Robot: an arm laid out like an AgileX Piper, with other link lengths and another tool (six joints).
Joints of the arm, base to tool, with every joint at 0 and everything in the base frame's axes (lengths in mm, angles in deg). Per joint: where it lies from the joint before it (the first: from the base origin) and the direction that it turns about. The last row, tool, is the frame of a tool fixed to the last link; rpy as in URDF.
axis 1: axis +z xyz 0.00 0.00 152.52
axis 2: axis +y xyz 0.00 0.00 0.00
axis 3: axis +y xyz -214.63 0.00 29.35
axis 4: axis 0.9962 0 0.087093 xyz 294.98 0.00 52.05
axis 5: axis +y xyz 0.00 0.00 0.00
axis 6: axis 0.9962 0 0.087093 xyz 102.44 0.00 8.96
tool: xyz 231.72 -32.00 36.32 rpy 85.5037 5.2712 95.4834
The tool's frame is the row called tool.
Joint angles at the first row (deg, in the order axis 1, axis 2, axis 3, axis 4, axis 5, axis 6):
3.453 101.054 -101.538 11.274 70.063 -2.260
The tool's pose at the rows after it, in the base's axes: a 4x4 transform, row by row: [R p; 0 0 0 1], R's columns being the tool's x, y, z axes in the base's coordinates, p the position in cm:
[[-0.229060 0.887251 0.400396 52.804], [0.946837 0.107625 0.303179 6.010], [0.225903 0.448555 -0.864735 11.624], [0 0 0 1]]
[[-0.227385 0.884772 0.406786 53.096], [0.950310 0.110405 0.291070 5.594], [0.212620 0.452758 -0.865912 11.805], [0 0 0 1]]
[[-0.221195 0.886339 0.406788 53.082], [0.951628 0.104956 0.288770 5.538], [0.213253 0.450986 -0.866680 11.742], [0 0 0 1]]
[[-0.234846 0.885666 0.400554 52.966], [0.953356 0.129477 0.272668 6.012], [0.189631 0.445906 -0.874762 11.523], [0 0 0 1]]
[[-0.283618 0.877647 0.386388 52.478], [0.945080 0.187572 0.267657 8.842], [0.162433 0.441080 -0.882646 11.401], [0 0 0 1]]
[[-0.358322 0.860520 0.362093 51.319], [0.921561 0.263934 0.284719 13.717], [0.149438 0.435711 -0.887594 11.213], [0 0 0 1]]
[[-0.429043 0.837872 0.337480 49.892], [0.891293 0.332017 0.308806 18.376], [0.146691 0.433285 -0.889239 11.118], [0 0 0 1]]
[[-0.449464 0.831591 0.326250 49.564], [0.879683 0.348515 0.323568 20.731], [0.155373 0.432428 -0.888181 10.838], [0 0 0 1]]
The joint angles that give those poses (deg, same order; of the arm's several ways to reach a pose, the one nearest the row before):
3.453 102.320 -103.167 10.944 70.052 -2.120
3.453 102.682 -103.864 10.154 70.052 -2.006
3.507 102.748 -103.888 9.981 70.053 -1.573
5.030 102.908 -103.886 8.288 70.052 -1.015
9.486 102.967 -103.886 6.023 70.051 0.414
15.869 103.129 -103.886 4.438 70.051 2.216
21.591 103.530 -104.285 3.699 70.115 3.517
24.120 105.259 -105.998 3.643 70.069 4.804

